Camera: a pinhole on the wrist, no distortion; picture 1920 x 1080 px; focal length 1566.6 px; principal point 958.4 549.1 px. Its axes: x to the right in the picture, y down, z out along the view. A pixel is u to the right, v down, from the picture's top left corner.
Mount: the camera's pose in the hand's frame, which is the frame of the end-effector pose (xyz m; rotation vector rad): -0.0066 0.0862 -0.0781 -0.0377 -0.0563 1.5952
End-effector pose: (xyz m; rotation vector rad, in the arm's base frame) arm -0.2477 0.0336 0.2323 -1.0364 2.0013 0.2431
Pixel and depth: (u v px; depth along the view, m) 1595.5 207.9 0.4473
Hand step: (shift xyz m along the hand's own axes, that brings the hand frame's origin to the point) 0.0594 0.2648 0.3762
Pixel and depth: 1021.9 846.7 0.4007
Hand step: -0.1068 0.0955 0.3175
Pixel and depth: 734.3 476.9 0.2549
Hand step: -0.0091 0.0468 0.1766
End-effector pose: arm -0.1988 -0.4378 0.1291 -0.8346 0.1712 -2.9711
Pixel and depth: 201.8 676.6 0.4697
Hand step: -0.0669 -0.1474 0.3859
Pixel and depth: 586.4 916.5 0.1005
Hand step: -0.0355 0.0605 0.0205
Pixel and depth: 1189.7 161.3 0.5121
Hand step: 0.0875 0.1585 0.4415
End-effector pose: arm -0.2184 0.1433 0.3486 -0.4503 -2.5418 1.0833
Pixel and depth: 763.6 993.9 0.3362
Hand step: -0.1208 0.0379 0.2513
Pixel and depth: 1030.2 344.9 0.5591
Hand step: 0.0322 0.1066 0.4846
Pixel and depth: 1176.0 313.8 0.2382
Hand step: 0.0141 0.1172 0.1622
